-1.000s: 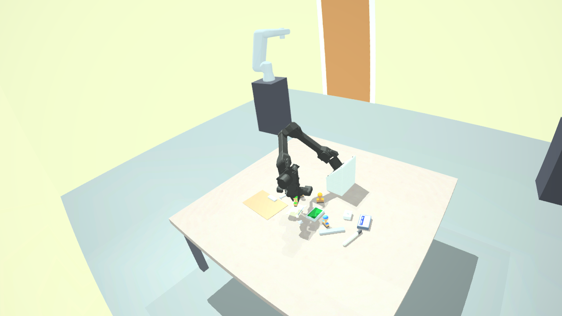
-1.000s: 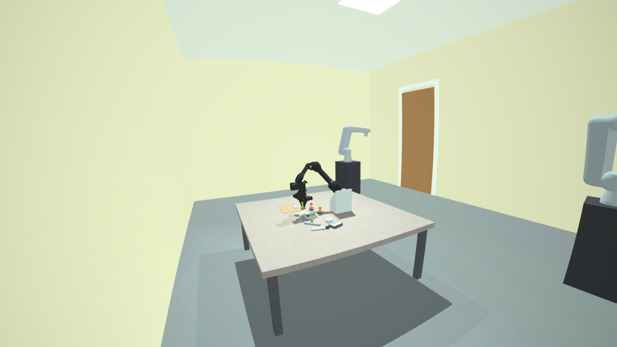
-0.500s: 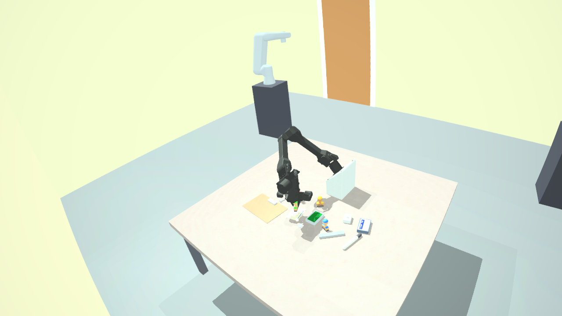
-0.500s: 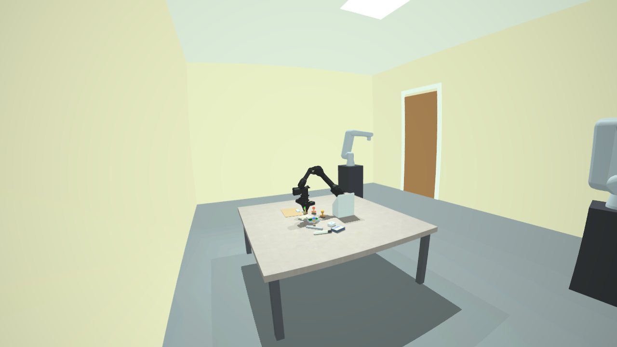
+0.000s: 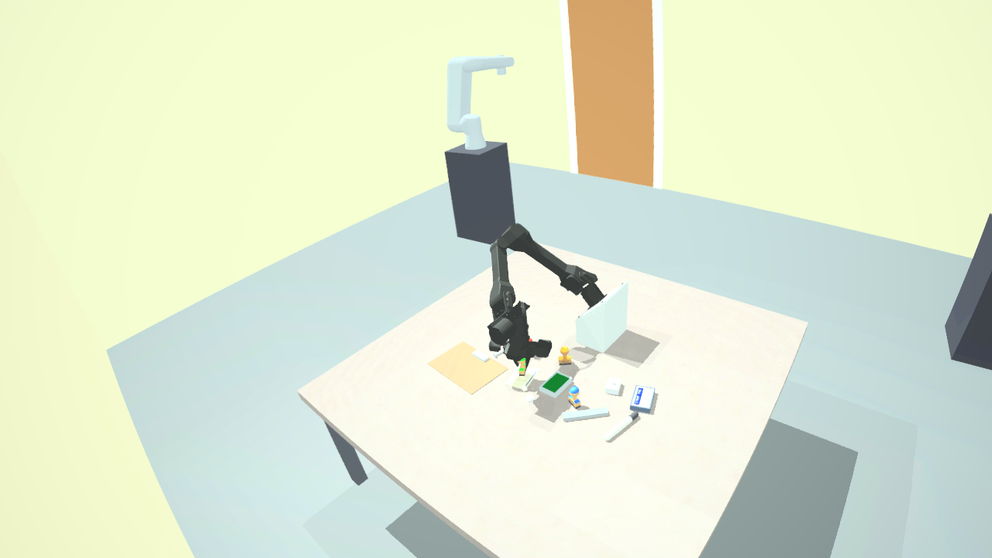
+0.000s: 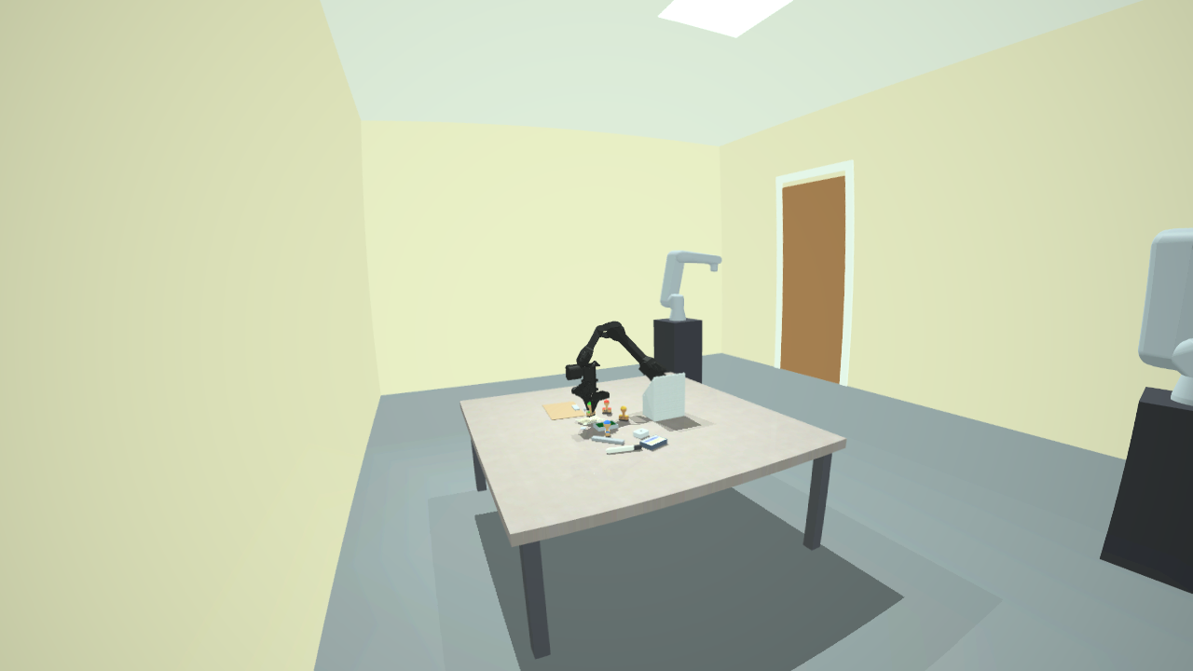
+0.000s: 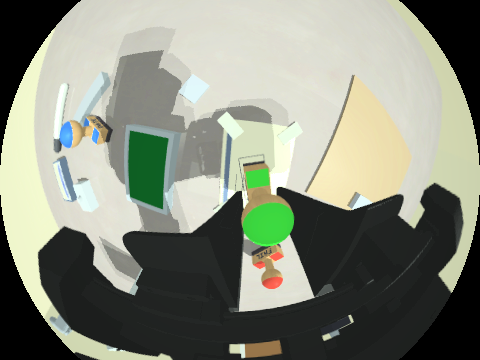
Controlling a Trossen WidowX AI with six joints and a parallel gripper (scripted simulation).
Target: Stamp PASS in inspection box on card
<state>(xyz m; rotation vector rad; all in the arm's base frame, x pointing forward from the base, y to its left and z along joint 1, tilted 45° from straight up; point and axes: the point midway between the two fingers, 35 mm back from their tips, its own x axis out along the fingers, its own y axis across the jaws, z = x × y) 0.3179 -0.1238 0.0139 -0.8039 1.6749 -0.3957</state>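
Now: the pale card 40 mm below my gripper tip. Round my gripper tip: green-knobbed stamp (right at my gripper tip); then red-knobbed stamp (110 mm behind, 50 mm to the right, 20 mm below); then green ink pad (110 mm to the left, 40 mm below, 10 mm behind).
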